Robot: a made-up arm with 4 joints. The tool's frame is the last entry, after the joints. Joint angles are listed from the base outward. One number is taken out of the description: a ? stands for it. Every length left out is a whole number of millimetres.
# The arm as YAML. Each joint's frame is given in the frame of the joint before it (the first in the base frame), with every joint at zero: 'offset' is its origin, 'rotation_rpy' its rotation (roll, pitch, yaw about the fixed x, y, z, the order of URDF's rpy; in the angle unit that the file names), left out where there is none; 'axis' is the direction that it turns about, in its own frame. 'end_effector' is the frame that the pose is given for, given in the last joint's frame.
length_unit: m
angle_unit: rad
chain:
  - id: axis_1
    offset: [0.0, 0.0, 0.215]
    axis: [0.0, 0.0, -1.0]
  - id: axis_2
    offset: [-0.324, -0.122, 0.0]
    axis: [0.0, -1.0, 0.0]
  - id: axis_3
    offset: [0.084, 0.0, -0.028]
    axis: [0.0, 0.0, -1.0]
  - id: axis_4
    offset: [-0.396, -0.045, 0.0]
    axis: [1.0, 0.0, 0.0]
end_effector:
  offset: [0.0, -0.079, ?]
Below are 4 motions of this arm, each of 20 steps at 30 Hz.
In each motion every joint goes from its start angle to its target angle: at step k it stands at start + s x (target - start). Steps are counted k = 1, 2, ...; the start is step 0. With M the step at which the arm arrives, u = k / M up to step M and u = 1 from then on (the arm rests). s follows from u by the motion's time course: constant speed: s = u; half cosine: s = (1 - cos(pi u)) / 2; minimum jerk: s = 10 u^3 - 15 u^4 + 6 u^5.
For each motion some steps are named. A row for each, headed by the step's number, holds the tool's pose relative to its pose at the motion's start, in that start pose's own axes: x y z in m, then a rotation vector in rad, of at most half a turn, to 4 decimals.
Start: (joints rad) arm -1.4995 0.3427 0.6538 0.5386
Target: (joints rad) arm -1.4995 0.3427 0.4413 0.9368
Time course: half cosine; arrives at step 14
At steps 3, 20:
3: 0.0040 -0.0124 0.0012 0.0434 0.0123 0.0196
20: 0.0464 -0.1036 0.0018 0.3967 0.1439 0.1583

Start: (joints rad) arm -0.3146 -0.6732 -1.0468 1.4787
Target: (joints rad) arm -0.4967 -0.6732 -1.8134 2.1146
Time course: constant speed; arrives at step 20
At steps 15, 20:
15: 0.1298 -0.0195 0.2145 0.4376 0.6673 -0.1844
20: 0.1874 -0.0215 0.2601 0.5738 0.8720 -0.3215

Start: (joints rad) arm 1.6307 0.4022 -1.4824 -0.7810
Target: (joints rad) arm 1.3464 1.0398 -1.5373 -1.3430
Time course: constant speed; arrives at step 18
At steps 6, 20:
6: -0.0268 0.0039 -0.0182 -0.3952 -0.1185 0.0167
20: -0.0764 0.0211 -0.1056 -1.1769 -0.3628 -0.0717

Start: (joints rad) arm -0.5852 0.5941 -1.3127 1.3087
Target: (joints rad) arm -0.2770 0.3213 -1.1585 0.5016
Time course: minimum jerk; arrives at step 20
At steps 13, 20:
13: 0.0232 0.1657 -0.1214 -0.4472 -0.1832 -0.3220
20: 0.0489 0.2186 -0.1612 -0.5797 -0.2058 -0.4435

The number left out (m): 0.107
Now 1 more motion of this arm.
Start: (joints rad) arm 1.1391 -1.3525 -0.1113 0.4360
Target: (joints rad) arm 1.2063 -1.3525 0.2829 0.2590
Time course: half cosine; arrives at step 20
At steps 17, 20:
17: -0.0269 0.1751 -0.0716 -0.1030 -0.1290 -0.3643
20: -0.0262 0.1856 -0.0752 -0.1087 -0.1339 -0.3862

